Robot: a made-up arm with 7 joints. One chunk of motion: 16 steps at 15 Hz.
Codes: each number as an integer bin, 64 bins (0 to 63) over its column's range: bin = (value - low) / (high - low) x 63, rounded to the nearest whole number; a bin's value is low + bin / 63 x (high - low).
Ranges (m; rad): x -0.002..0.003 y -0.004..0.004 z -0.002..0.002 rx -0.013..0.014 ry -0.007..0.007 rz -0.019..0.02
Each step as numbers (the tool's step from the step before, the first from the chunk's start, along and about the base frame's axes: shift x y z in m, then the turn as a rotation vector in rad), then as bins.
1 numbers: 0.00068 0.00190 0.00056 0.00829 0.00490 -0.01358
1 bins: 34 46 40 50 54 9
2 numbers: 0.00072 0.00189 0.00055 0.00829 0.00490 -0.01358
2 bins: 34 46 40 50 54 9
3 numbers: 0.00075 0.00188 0.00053 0.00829 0.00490 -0.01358
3 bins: 35 46 40 50 54 9
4 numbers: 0.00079 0.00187 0.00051 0.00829 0.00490 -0.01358
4 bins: 35 46 40 50 54 9
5 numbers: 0.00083 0.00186 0.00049 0.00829 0.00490 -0.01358
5 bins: 36 46 39 50 54 9
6 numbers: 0.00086 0.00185 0.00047 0.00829 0.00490 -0.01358
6 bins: 36 46 39 50 54 9
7 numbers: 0.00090 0.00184 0.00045 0.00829 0.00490 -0.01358
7 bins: 37 46 39 50 54 9
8 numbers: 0.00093 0.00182 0.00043 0.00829 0.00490 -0.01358
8 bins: 37 46 38 50 54 9
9 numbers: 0.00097 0.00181 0.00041 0.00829 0.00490 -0.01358
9 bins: 37 46 38 50 54 9
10 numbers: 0.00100 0.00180 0.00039 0.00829 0.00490 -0.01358
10 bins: 38 46 38 50 54 9
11 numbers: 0.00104 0.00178 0.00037 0.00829 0.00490 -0.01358
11 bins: 38 46 37 50 54 9
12 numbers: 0.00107 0.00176 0.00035 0.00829 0.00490 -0.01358
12 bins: 39 45 37 50 54 9
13 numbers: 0.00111 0.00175 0.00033 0.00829 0.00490 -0.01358
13 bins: 39 45 37 50 54 9
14 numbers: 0.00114 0.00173 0.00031 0.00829 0.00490 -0.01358
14 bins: 40 45 36 50 54 9
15 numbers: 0.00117 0.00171 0.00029 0.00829 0.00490 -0.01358
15 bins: 40 45 36 50 54 9
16 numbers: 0.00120 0.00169 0.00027 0.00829 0.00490 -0.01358
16 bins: 40 45 36 50 54 9
